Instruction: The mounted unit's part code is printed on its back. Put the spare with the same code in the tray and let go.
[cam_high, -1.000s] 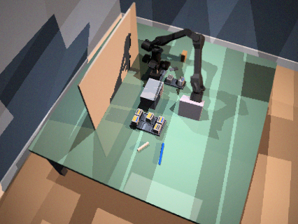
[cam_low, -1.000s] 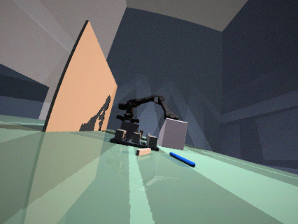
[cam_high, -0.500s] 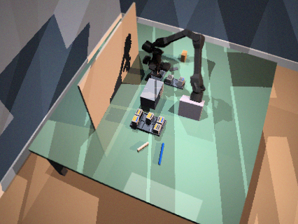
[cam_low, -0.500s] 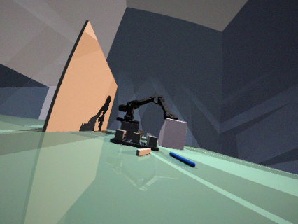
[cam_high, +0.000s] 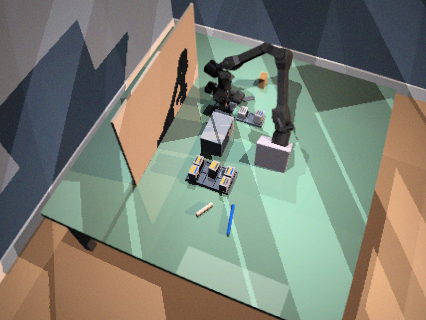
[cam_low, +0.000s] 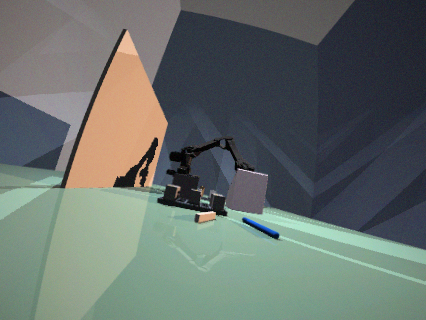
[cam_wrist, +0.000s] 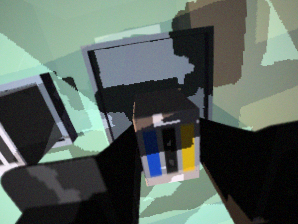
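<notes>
The tray is 2 cm below my gripper tip. From my gripper tip the other things lie so: orange block: 22 cm to the right, 11 cm behind, 1 cm above; tall orange panel: 21 cm to the left, 20 cm above, 19 cm ahead; grey mounted unit: 20 cm to the left, 6 cm behind, 3 cm above.
</notes>
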